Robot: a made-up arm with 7 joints.
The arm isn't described. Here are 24 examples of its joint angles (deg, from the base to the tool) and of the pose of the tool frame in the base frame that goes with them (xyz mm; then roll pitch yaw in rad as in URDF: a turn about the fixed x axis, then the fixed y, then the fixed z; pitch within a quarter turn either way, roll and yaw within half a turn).
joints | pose
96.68 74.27 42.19 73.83 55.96 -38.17 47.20 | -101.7 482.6 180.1 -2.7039 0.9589 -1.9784
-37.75 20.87 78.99 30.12 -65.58 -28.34 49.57 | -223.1 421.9 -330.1 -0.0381 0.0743 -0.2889
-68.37 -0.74 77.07 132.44 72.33 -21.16 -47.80 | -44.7 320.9 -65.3 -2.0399 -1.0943 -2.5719
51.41 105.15 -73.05 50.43 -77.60 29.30 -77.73 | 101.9 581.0 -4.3 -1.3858 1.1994 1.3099
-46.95 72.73 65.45 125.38 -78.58 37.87 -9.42 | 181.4 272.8 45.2 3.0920 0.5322 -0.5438
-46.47 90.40 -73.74 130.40 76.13 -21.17 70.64 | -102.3 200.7 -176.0 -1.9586 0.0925 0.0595
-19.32 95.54 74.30 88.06 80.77 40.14 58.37 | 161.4 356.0 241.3 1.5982 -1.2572 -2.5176
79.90 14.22 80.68 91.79 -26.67 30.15 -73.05 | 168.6 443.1 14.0 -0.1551 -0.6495 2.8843
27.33 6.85 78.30 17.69 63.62 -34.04 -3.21 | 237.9 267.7 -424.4 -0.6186 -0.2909 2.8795
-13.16 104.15 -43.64 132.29 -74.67 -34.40 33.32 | 113.0 224.2 -146.7 -0.0564 -0.0945 2.8798
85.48 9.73 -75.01 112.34 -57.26 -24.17 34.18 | 185.0 -83.0 49.7 0.7713 1.0294 2.5376
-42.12 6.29 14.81 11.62 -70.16 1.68 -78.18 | -297.9 198.2 -407.3 0.9645 0.4314 -1.1310
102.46 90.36 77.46 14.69 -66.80 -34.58 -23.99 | -71.0 631.8 -0.6 -2.0776 -0.8600 -1.8263
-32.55 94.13 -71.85 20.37 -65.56 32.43 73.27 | -3.9 629.3 -60.1 -2.6906 0.2859 2.6738
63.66 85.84 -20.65 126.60 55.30 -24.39 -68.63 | 162.6 207.5 144.1 -2.7677 -0.1152 -3.0384
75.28 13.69 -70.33 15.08 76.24 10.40 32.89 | 493.4 184.2 -105.4 -0.8394 -1.2076 0.2551
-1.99 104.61 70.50 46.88 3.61 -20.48 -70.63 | 75.2 495.9 283.7 -2.2459 -0.1344 -1.4928
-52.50 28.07 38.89 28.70 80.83 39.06 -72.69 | -244.2 425.7 -313.7 1.5117 -0.1080 1.6962
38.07 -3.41 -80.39 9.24 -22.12 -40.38 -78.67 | 317.1 56.4 -393.2 2.2439 -0.5326 -2.3932
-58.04 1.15 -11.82 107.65 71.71 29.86 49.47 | -6.6 80.0 -298.8 -1.7803 0.2462 0.8325
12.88 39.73 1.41 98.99 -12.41 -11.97 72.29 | 291.7 263.2 -88.5 0.8565 -0.4882 -2.1254
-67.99 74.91 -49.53 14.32 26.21 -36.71 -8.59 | -150.6 602.2 -107.3 0.0797 0.6117 -1.2617
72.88 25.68 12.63 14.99 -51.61 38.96 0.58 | 446.8 360.6 -66.8 1.0206 -0.5559 -0.2412
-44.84 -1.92 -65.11 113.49 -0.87 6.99 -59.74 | -18.1 -98.4 -164.9 -0.4285 -0.8747 0.4575
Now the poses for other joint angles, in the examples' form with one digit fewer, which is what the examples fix.
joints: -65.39 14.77 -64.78 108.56 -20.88 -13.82 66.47
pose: -148 -53 -187 -2.484 -0.986 0.197
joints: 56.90 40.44 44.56 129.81 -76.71 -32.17 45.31
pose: 48 286 144 2.659 0.257 -0.679
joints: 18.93 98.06 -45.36 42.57 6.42 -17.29 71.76
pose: 142 584 -21 0.024 0.240 -0.992
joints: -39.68 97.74 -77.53 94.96 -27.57 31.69 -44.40
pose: -102 383 -213 0.319 0.311 -2.287
